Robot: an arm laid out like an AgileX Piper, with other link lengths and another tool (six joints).
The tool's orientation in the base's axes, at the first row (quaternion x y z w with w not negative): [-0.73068 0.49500 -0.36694 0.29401]
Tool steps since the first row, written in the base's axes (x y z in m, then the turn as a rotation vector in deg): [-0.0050 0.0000 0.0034 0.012 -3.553 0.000]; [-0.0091 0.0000 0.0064 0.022 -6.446 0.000]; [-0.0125 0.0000 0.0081 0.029 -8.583 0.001]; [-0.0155 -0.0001 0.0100 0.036 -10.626 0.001]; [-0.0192 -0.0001 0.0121 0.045 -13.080 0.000]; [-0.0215 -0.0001 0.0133 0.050 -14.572 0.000]
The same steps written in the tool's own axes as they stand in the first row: [-0.0004 -0.0002 -0.0060 3.340 1.192 -0.226]; [-0.0006 -0.0005 -0.0111 6.059 2.162 -0.410]; [-0.0010 -0.0001 -0.0149 8.068 2.878 -0.546]; [-0.0012 0.0000 -0.0184 9.988 3.563 -0.676]; [-0.0016 0.0002 -0.0226 12.295 4.386 -0.831]; [-0.0018 0.0004 -0.0252 13.697 4.886 -0.926]
